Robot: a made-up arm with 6 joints.
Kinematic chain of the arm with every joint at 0, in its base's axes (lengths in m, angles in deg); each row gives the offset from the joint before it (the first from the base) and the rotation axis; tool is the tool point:
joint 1: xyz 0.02 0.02 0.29 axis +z
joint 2: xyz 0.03 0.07 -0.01 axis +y
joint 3: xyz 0 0.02 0.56 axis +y
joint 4: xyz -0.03 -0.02 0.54 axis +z
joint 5: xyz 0 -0.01 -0.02 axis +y
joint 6: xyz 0 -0.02 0.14 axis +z
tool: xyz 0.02 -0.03 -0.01
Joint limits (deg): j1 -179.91..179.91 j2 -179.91..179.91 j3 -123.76..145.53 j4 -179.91..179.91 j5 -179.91..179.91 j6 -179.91..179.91
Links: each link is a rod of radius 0.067 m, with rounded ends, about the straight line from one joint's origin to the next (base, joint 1, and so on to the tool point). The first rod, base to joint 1, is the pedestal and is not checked.
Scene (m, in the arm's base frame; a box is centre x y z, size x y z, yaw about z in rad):
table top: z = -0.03
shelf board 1: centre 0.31 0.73 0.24 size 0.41 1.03 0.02 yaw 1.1
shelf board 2: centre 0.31 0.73 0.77 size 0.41 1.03 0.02 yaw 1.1
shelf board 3: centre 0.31 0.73 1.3 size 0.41 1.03 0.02 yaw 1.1
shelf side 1: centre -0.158 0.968 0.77 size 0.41 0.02 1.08 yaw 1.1
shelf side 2: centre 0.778 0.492 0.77 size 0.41 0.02 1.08 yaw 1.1
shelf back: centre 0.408 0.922 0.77 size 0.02 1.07 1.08 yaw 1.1
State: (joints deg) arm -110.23 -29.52 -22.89 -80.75 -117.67 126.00
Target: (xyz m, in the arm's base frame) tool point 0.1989 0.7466 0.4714
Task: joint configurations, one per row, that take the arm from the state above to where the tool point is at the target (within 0.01 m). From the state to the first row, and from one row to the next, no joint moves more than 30 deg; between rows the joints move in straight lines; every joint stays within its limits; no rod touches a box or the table.
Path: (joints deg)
1: -103.79 -1.26 -44.47 -60.82 -120.90 126.82
2: -97.34 27.00 -66.04 -40.88 -124.13 127.63
3: -90.90 55.25 -87.62 -20.95 -127.35 128.45
4: -84.46 83.51 -109.19 -1.01 -130.58 129.27
5: -81.17 58.58 -111.29 -15.18 -133.42 129.32
6: -77.89 33.65 -113.38 -29.35 -136.26 129.38
7: -74.61 8.73 -115.48 -43.52 -139.10 129.44
8: -71.32 -16.20 -117.57 -57.69 -141.94 129.50
9: -80.95 -28.83 -94.22 -63.51 -135.95 128.68
10: -90.58 -41.46 -70.88 -69.33 -129.96 127.86

